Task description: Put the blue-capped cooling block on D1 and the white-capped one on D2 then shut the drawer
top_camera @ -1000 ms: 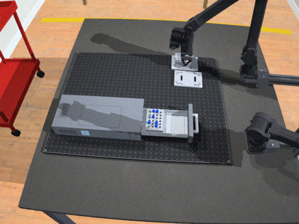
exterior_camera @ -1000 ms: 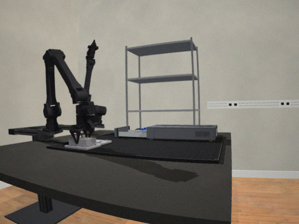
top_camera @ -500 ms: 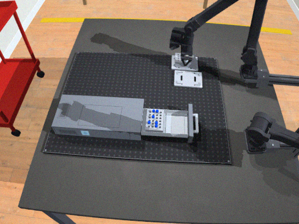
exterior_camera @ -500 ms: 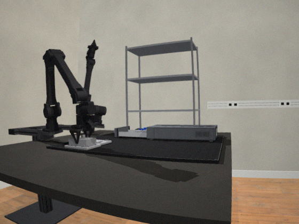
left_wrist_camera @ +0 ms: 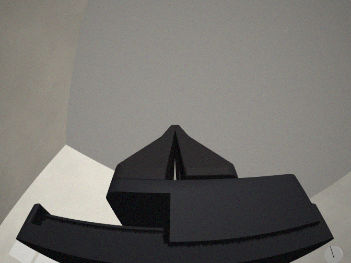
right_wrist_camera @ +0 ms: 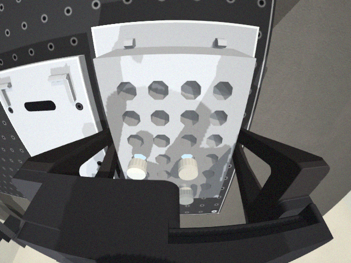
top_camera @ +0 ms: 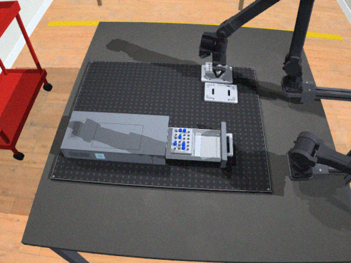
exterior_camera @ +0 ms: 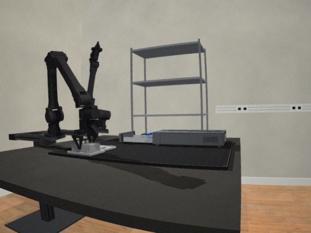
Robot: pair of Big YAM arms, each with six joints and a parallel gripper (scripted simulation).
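Observation:
Now: the slot D2 3 cm below my right hand. The rest, counted from my right hand: cooler COLD: 22 cm ahead, 50 cm to the left, 1 cm above; then slot D1: 3 cm behind, 13 cm to the left, 3 cm below; then perforated deck: 22 cm ahead, 32 cm to the left, 4 cm below.

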